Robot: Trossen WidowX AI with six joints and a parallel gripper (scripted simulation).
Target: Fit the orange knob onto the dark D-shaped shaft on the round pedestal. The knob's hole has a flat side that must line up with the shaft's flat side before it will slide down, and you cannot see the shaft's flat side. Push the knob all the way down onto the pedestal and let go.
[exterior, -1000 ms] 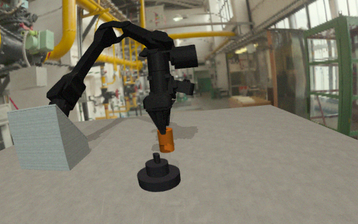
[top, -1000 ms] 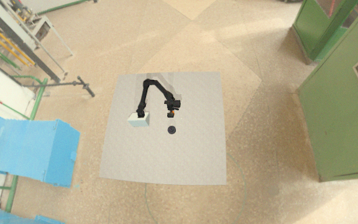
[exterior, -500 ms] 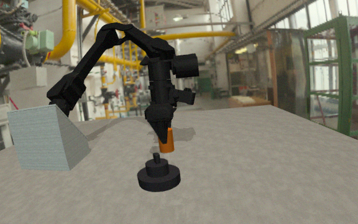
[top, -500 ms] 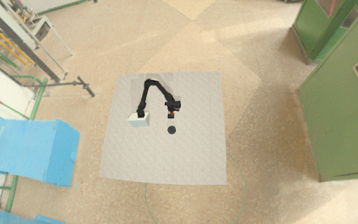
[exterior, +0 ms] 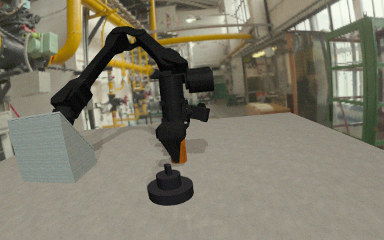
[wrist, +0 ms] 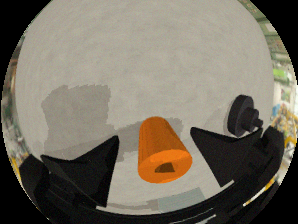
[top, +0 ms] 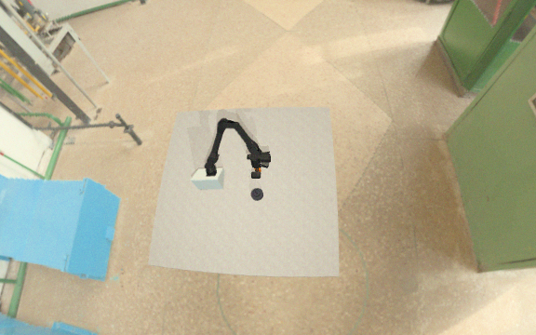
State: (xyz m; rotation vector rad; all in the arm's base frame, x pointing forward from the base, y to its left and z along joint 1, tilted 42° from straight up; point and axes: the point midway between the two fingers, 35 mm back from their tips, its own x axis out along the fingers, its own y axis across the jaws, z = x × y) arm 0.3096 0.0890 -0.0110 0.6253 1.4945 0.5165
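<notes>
Right now the dark round pedestal is 18 cm to the right of my gripper tip, 2 cm above it and 1 cm behind it. Round my gripper tip: orange knob 2 cm above.
</notes>
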